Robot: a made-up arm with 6 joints. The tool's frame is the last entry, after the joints.
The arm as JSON. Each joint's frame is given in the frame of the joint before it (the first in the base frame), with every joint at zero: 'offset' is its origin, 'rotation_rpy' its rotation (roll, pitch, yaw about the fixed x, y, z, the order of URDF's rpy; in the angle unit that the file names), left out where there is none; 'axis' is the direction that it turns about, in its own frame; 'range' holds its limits. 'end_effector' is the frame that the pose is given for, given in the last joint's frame.
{
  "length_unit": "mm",
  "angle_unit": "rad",
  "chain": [
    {
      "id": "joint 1",
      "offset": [
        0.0,
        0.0,
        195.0
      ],
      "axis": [
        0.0,
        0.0,
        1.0
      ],
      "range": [
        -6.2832,
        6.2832
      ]
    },
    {
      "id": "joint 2",
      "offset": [
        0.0,
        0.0,
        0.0
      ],
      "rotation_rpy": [
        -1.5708,
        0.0,
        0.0
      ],
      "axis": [
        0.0,
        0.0,
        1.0
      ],
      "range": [
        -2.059,
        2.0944
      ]
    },
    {
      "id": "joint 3",
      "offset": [
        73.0,
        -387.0,
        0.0
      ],
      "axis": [
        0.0,
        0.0,
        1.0
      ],
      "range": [
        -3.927,
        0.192
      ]
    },
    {
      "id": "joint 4",
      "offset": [
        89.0,
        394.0,
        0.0
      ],
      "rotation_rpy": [
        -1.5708,
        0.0,
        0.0
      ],
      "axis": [
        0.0,
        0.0,
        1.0
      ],
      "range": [
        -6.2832,
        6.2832
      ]
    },
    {
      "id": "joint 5",
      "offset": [
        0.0,
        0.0,
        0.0
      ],
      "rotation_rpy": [
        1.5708,
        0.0,
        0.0
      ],
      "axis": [
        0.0,
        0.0,
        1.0
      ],
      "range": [
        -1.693,
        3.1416
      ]
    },
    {
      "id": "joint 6",
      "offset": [
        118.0,
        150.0,
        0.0
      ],
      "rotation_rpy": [
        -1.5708,
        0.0,
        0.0
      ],
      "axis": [
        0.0,
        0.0,
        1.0
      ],
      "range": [
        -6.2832,
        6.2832
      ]
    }
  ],
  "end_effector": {
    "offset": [
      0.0,
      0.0,
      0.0
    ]
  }
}
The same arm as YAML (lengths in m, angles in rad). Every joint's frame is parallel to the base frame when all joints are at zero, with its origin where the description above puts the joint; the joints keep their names.
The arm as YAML. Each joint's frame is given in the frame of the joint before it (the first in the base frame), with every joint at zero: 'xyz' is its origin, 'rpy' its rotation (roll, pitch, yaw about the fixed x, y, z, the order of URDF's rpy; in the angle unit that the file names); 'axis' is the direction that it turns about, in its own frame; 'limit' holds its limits. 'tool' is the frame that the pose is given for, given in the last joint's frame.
units:
  length: m
  angle: rad
joints:
  - name: joint 1
    type: revolute
    origin:
      xyz: [0.0, 0.0, 0.195]
      rpy: [0.0, 0.0, 0.0]
    axis: [0.0, 0.0, 1.0]
    limit:
      lower: -6.2832
      upper: 6.2832
  - name: joint 2
    type: revolute
    origin:
      xyz: [0.0, 0.0, 0.0]
      rpy: [0.0, 0.0, 0.0]
    axis: [0.0, 1.0, 0.0]
    limit:
      lower: -2.059
      upper: 2.0944
  - name: joint 3
    type: revolute
    origin:
      xyz: [0.073, 0.0, 0.387]
      rpy: [0.0, 0.0, 0.0]
    axis: [0.0, 1.0, 0.0]
    limit:
      lower: -3.927
      upper: 0.192
  - name: joint 4
    type: revolute
    origin:
      xyz: [0.089, 0.0, -0.394]
      rpy: [0.0, 0.0, 0.0]
    axis: [0.0, 0.0, -1.0]
    limit:
      lower: -6.2832
      upper: 6.2832
  - name: joint 5
    type: revolute
    origin:
      xyz: [0.0, 0.0, 0.0]
      rpy: [0.0, 0.0, 0.0]
    axis: [0.0, 1.0, 0.0]
    limit:
      lower: -1.693
      upper: 3.1416
  - name: joint 6
    type: revolute
    origin:
      xyz: [0.118, 0.0, -0.15]
      rpy: [0.0, 0.0, 0.0]
    axis: [0.0, 0.0, -1.0]
    limit:
      lower: -6.2832
      upper: 6.2832
tool:
  origin:
    xyz: [0.0, 0.0, 0.0]
    rpy: [3.1416, 0.0, 0.0]

